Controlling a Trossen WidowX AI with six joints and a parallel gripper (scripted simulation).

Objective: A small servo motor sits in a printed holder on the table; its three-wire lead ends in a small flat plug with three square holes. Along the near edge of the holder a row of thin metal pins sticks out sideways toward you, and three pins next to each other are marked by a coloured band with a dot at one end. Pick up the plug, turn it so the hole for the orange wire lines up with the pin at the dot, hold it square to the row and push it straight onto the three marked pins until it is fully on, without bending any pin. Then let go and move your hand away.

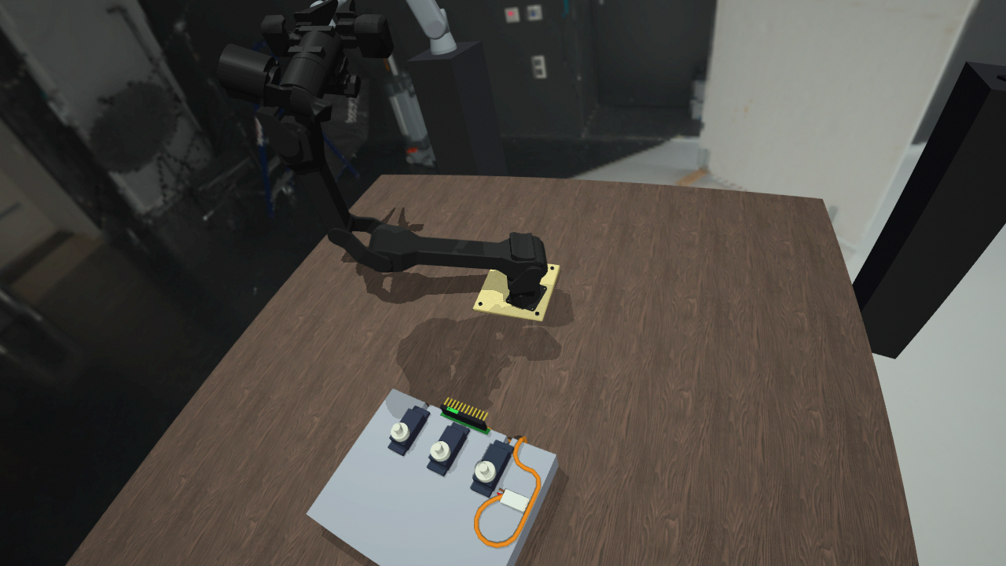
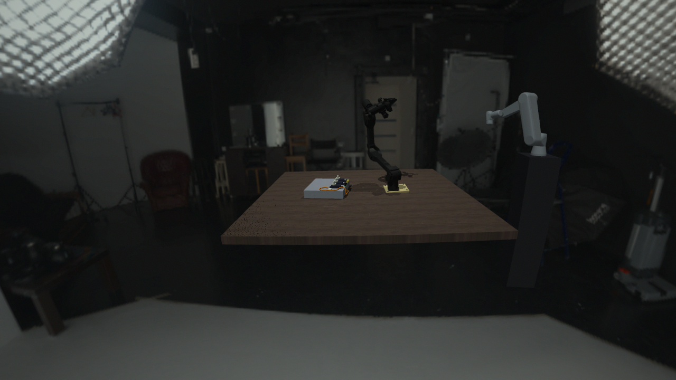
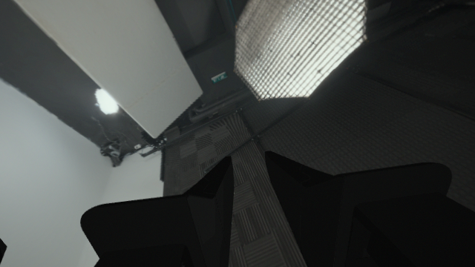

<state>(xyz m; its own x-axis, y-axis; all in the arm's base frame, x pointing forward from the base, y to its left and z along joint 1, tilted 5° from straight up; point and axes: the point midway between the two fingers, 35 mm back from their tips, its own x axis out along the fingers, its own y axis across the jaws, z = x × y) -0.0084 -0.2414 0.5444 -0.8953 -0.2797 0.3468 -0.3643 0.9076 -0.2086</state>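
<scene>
The grey printed holder is 550 mm below my gripper tip, 460 mm ahead of it and 290 mm to the left of it.
</scene>
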